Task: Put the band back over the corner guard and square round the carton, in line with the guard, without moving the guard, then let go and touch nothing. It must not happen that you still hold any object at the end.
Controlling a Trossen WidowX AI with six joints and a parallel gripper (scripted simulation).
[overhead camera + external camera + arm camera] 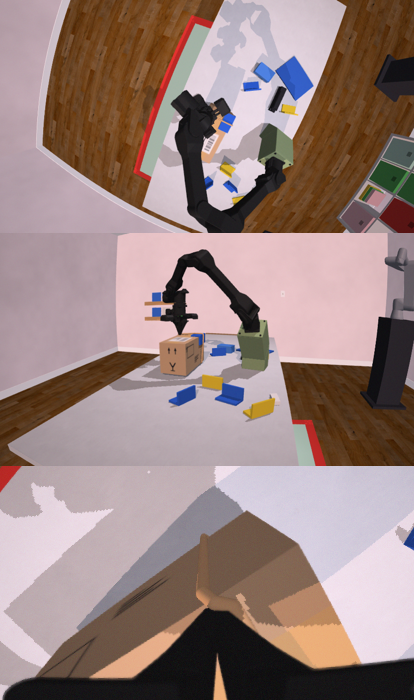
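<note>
Now: the brown carton 50 mm behind my hand, 80 mm to the left of it and 100 mm below it. Also, from my hand: black bar 290 mm behind, 220 mm to the right, 160 mm below; then blue board 330 mm behind, 370 mm to the right, 170 mm below.
</note>
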